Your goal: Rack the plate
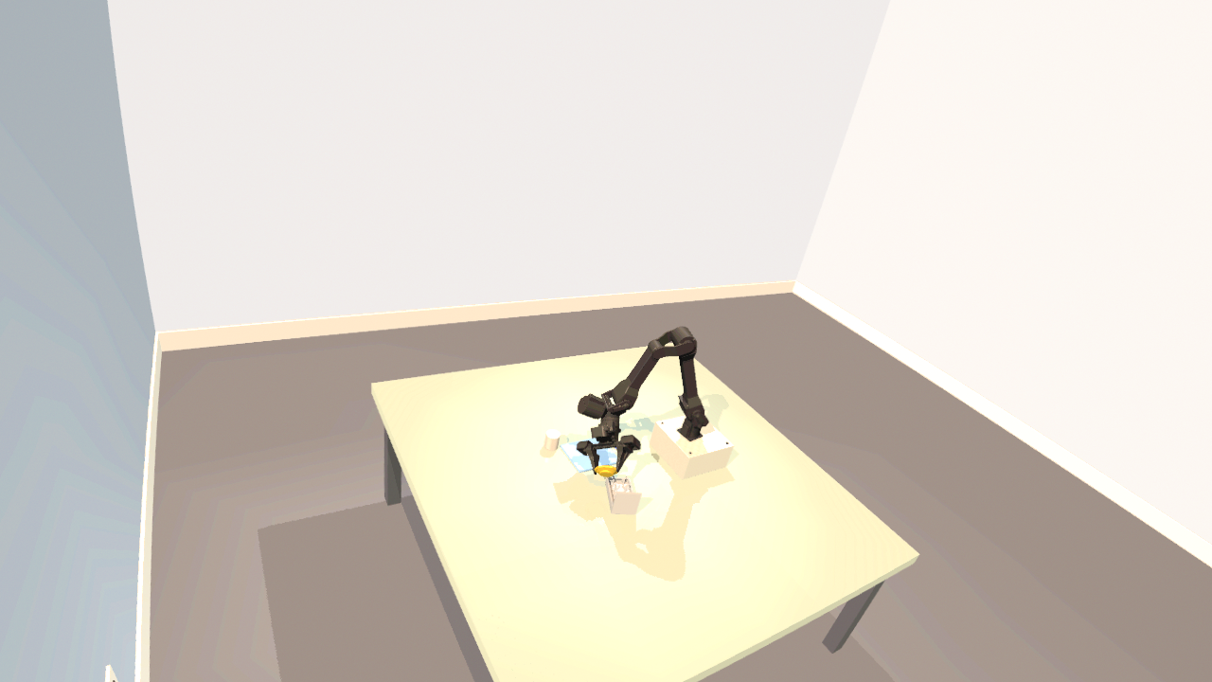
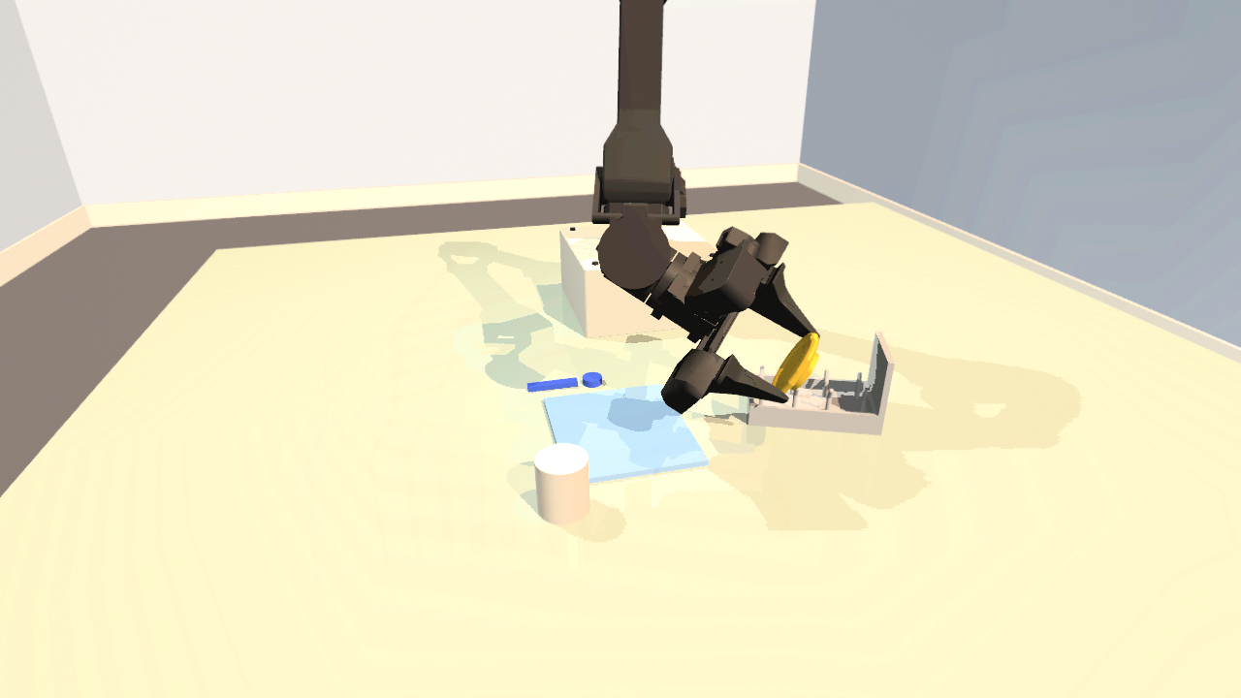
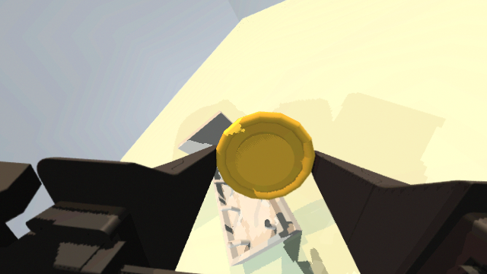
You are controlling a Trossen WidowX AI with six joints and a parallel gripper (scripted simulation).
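Right now my gripper tip is 4 cm past the grey dish rack, 4 cm to the right of it and 5 cm above it. Also, from my gripper tip: light blue mat (7 cm behind, 15 cm to the right, 7 cm below); then cream cylindrical cup (2 cm ahead, 24 cm to the right, 5 cm below); then yellow plate (right at my gripper tip).
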